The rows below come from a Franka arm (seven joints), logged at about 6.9 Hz.
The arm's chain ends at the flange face. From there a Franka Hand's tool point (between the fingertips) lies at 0.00 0.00 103.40 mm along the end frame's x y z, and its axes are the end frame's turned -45 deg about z.
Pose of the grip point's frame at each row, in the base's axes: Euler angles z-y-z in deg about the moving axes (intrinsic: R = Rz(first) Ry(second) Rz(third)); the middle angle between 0 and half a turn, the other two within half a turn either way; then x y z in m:
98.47, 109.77, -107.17, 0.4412, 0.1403, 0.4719
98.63, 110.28, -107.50, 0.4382, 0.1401, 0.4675
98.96, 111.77, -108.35, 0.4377, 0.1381, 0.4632
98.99, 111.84, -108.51, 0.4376, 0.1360, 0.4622
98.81, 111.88, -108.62, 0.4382, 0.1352, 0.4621
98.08, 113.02, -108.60, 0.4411, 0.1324, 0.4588
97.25, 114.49, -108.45, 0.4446, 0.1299, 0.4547
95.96, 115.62, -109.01, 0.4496, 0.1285, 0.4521
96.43, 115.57, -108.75, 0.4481, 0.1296, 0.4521
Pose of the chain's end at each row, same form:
98.47, 109.77, -62.17, 0.4555, 0.0441, 0.5069
98.63, 110.28, -62.50, 0.4528, 0.0442, 0.5033
98.96, 111.77, -63.35, 0.4527, 0.0432, 0.5015
98.99, 111.84, -63.51, 0.4526, 0.0412, 0.5007
98.81, 111.88, -63.62, 0.4529, 0.0404, 0.5006
98.08, 113.02, -63.60, 0.4545, 0.0382, 0.4992
97.25, 114.49, -63.45, 0.4565, 0.0366, 0.4976
95.96, 115.62, -64.01, 0.4593, 0.0358, 0.4968
96.43, 115.57, -63.75, 0.4585, 0.0369, 0.4967

